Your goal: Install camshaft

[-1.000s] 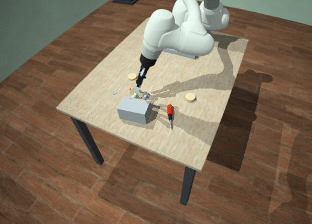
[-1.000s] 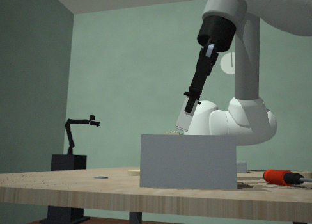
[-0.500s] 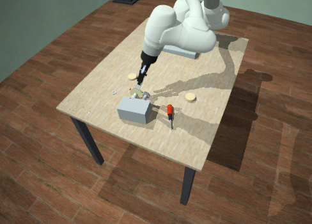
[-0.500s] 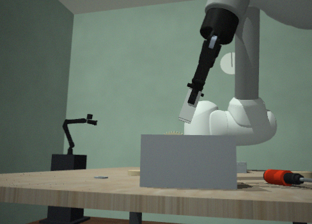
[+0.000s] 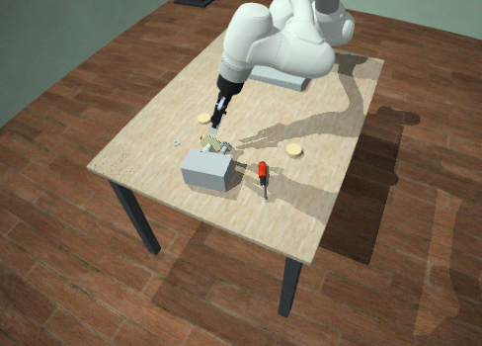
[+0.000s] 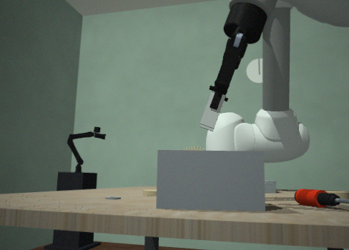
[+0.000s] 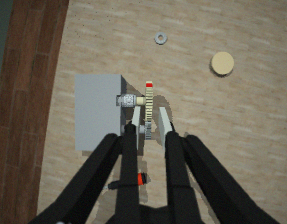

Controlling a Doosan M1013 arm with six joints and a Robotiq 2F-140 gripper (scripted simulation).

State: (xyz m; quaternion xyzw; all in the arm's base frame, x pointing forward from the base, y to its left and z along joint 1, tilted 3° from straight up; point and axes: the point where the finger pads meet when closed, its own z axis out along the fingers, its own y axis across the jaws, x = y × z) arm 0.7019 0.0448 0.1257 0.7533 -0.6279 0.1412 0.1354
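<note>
Now: the crank gear 1 cm behind my hand, 2 cm to the left of it and 11 cm below it.
</note>
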